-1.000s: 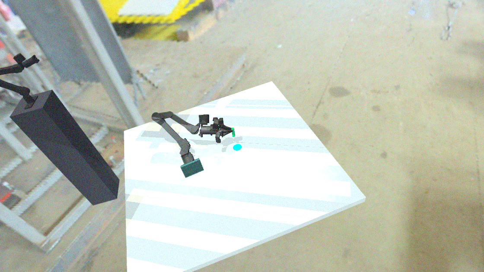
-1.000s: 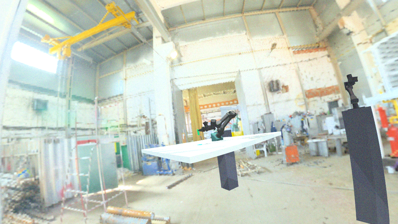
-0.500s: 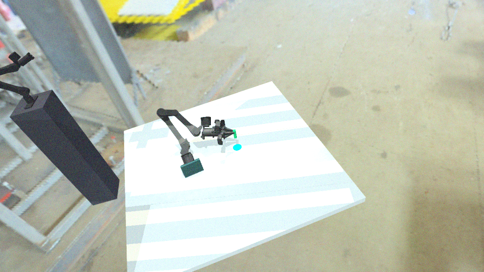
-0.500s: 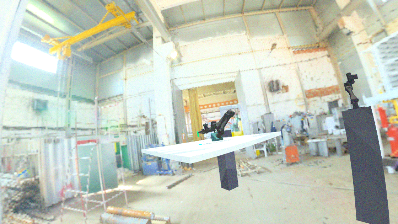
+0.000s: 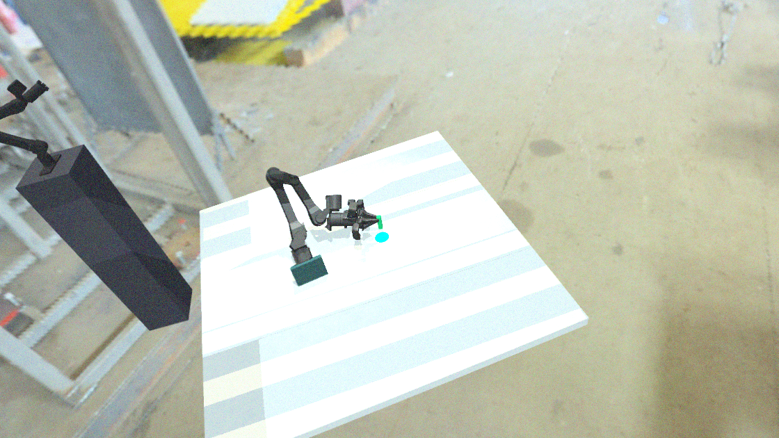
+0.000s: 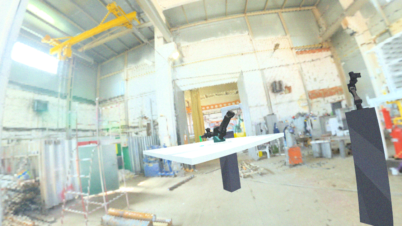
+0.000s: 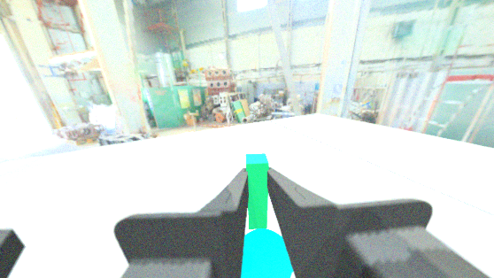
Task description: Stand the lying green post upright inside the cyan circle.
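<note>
Now: the cyan circle 1 cm behind my gripper tip and 10 cm below it. Also, from my gripper tip: green post (2 cm below).
</note>
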